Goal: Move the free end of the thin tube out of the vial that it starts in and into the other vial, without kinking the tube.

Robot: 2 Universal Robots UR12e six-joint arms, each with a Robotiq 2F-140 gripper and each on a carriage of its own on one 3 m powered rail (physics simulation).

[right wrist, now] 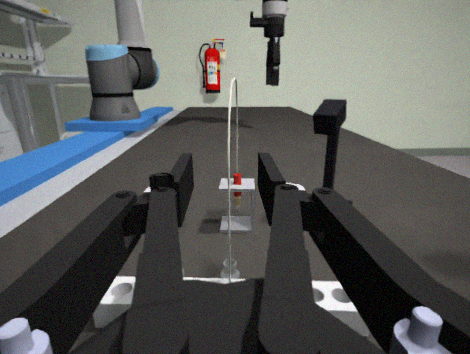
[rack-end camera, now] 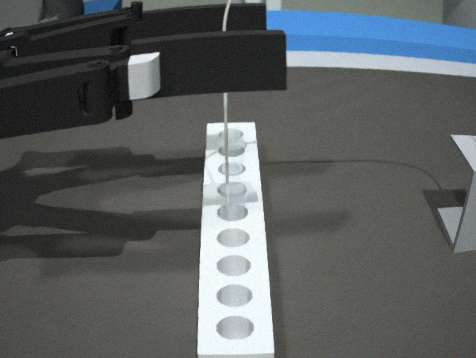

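Note:
The thin pale tube [rack-end camera: 226,115] [right wrist: 229,150] arches up from the red-capped fitting [right wrist: 237,178] on a small stand and runs down into a clear vial [rack-end camera: 239,190] [right wrist: 230,270] in the white rack [rack-end camera: 210,275] [right wrist: 330,285]. Another clear vial [rack-end camera: 231,148] shows farther back in the rack-end view. My right gripper [rack-end camera: 275,37] [right wrist: 225,170] is open above the rack. Its fingers stand on either side of the tube, which passes between them with space on both sides. My left gripper [right wrist: 271,85] hangs far off in the right wrist view, edge-on, so its opening does not show.
The small clear-and-white stand [rack-end camera: 465,210] [right wrist: 227,225] is to the right in the rack-end view. A black post with a block head [right wrist: 330,117] stands at the right in the right wrist view. The blue rail [rack-end camera: 375,35] [right wrist: 50,154] runs along the table's side.

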